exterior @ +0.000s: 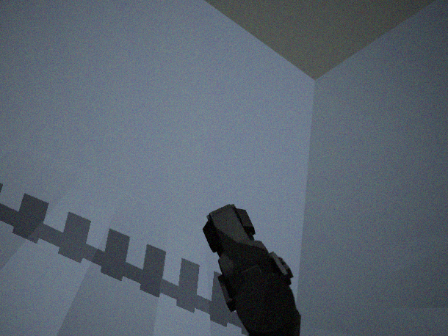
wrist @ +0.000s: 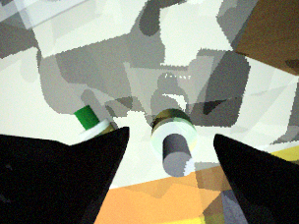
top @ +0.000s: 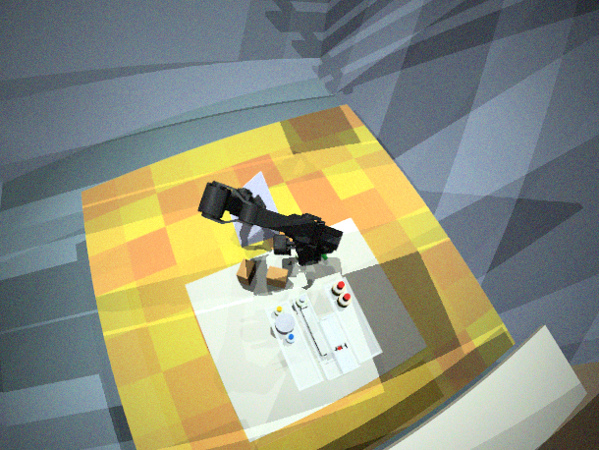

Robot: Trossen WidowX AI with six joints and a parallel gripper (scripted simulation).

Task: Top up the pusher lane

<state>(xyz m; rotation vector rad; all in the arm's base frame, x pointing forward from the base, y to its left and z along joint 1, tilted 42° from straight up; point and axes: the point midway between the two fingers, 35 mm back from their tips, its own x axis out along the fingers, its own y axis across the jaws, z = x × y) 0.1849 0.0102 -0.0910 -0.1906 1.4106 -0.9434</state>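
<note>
My gripper tip is now 18 cm short of the large grey cylinder and 16 cm to the left of it. Round my gripper tip: red mark: 33 cm ahead, 6 cm to the right, 4 cm above; lane rack: 29 cm ahead, 7 cm to the right, 1 cm below.
</note>
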